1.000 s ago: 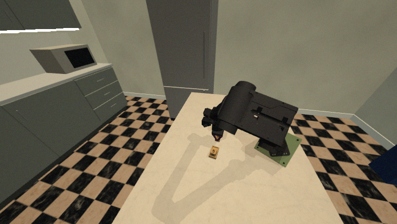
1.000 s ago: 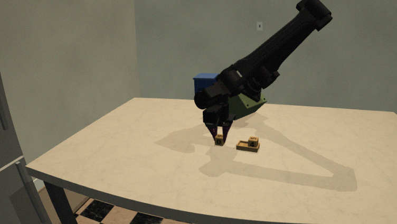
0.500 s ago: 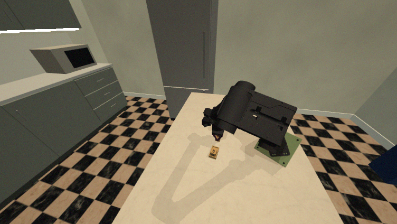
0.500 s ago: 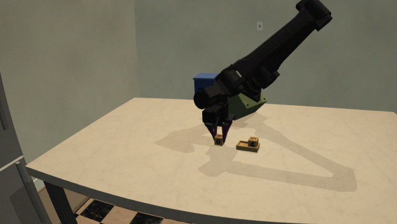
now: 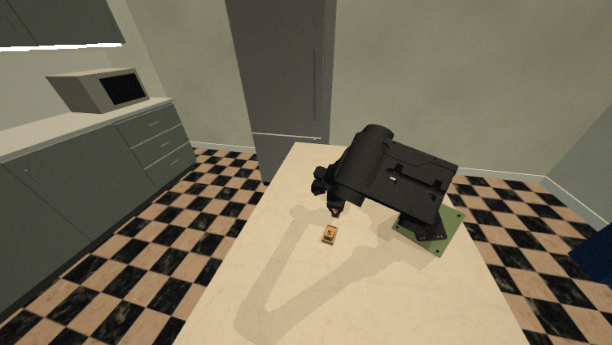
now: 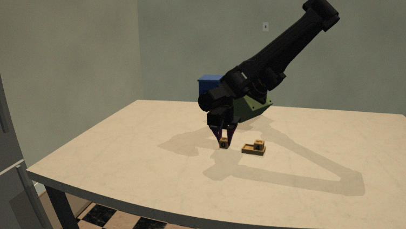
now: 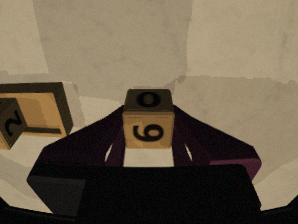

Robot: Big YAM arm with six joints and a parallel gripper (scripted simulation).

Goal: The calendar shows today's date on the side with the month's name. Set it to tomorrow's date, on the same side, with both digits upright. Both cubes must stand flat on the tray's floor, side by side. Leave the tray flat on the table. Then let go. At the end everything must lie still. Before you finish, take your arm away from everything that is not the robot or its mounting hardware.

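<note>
The cube lies right at my hand. From my hand the other things lie so: wooden tray (1 cm ahead, 11 cm to the left, 1 cm below).
</note>
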